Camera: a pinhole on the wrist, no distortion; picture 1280 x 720 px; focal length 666.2 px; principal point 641.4 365.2 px. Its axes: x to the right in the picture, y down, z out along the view. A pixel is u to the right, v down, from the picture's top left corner.
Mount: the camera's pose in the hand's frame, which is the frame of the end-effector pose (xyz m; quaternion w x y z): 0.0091 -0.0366 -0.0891 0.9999 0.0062 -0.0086 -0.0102
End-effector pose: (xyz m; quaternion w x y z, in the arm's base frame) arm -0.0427 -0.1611 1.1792 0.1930 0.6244 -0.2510 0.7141
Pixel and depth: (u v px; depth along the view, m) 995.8 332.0 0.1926
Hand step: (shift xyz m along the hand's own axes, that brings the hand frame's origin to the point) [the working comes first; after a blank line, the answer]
In the camera's frame: 0.1025 -0.0096 0.1926

0.1080 -0.0507 0.1051
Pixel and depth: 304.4 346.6 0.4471
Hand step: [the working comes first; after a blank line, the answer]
In the camera's frame: -0.2262 -0.0125 0.4471

-0.2250 -0.0499 0.3539
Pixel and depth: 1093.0 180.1 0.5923
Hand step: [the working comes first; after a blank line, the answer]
In the camera's frame: 0.4015 -0.1646 0.5923

0.3969 -0.2166 0.5079
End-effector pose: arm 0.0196 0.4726 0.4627 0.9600 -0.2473 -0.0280 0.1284
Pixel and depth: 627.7 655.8 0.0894
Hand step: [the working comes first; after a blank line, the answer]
In the camera's frame: -0.0018 0.0390 0.0894

0.0065 0.0013 0.0007
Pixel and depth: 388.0 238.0 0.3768
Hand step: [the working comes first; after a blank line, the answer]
In the camera's frame: -0.1433 -0.0719 0.3768

-0.1422 -0.1102 0.2843
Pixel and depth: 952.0 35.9 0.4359
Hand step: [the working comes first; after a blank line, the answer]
In the camera's frame: 0.2032 -0.2155 0.4359

0.2003 -0.2615 0.3475
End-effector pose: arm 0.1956 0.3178 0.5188 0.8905 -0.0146 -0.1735 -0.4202
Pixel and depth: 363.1 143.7 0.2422
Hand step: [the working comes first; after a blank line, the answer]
In the camera's frame: -0.1012 -0.0805 0.2422

-0.0979 -0.1180 0.1503
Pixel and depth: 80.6 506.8 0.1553
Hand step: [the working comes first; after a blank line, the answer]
In the camera's frame: -0.1307 0.0330 0.1553

-0.1236 -0.0028 0.0643
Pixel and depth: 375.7 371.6 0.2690
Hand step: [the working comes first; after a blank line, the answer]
In the camera's frame: -0.1073 0.0026 0.2690

-0.1028 -0.0351 0.1780
